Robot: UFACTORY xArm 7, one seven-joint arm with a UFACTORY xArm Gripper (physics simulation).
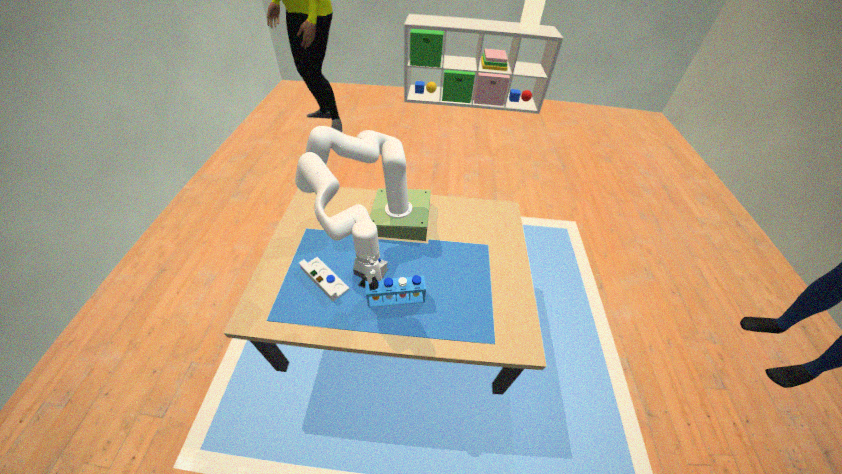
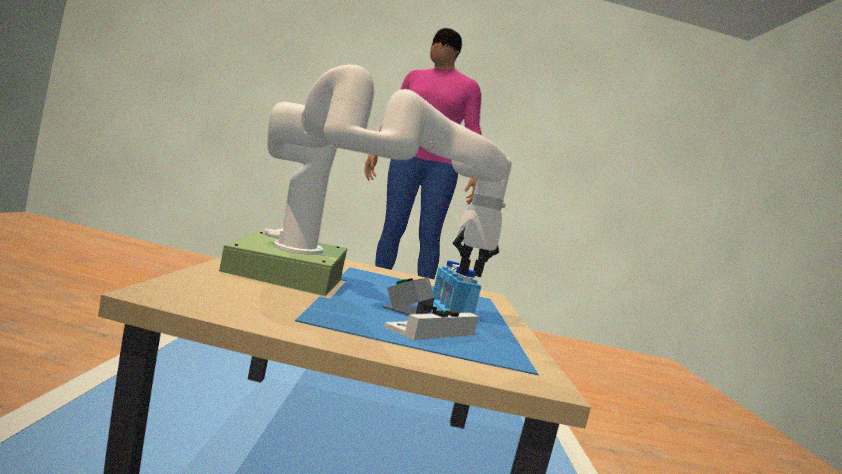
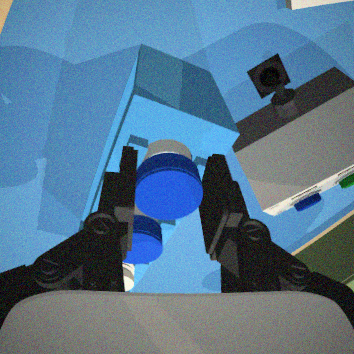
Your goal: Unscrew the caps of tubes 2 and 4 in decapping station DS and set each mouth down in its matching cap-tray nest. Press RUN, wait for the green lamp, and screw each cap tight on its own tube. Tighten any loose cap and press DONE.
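Pixels of known places: gripper, fingertip midpoint: (image 1: 372, 284) (image 2: 469, 275) (image 3: 169, 172); arm's base at its link origin: (image 1: 398, 209) (image 2: 298, 248).
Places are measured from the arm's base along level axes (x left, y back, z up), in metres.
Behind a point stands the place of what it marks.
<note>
The blue tube rack (image 1: 397, 298) @[x -0.003, y -0.429, z -0.074 m] (image 2: 456, 292) @[x -0.120, y -0.405, z -0.010 m] (image 3: 158, 116) @[x -0.110, y -0.448, z 0.017 m] stands on the blue mat (image 1: 447, 306) @[x 0.191, y -0.465, z -0.078 m]. My gripper (image 1: 371, 284) @[x -0.093, y -0.434, z 0.036 m] (image 2: 471, 272) @[x -0.093, y -0.434, z 0.036 m] (image 3: 169, 172) @[x -0.093, y -0.434, z 0.036 m] points down over the rack's left end and is shut on a blue cap (image 3: 168, 191) @[x -0.090, y -0.433, z 0.046 m]. That cap sits over the grey neck of the end tube. The neighbouring tubes carry a blue cap (image 1: 388, 282) @[x -0.034, y -0.431, z 0.043 m] (image 3: 144, 242) @[x -0.044, y -0.424, z 0.044 m], a white cap (image 1: 402, 281) @[x 0.017, y -0.427, z 0.042 m] and another blue cap (image 1: 416, 279) @[x 0.068, y -0.419, z 0.043 m]. A white tray (image 1: 322, 277) @[x -0.309, y -0.332, z -0.066 m] (image 2: 432, 325) @[x -0.373, y -0.318, z -0.049 m] with small coloured round pieces lies left of the rack.
A grey box (image 2: 412, 292) @[x -0.174, y -0.291, z -0.023 m] (image 3: 298, 154) @[x -0.115, y -0.330, z -0.016 m] stands beside the rack. The arm's green base (image 1: 417, 222) @[x 0.084, y -0.095, z 0.010 m] (image 2: 276, 266) @[x -0.123, y 0.035, z -0.037 m] is at the table's back. A person in yellow (image 1: 312, 53), a person in pink (image 2: 438, 100) and someone's legs (image 1: 794, 330) are around the table. A shelf unit (image 1: 482, 24) stands at the wall.
</note>
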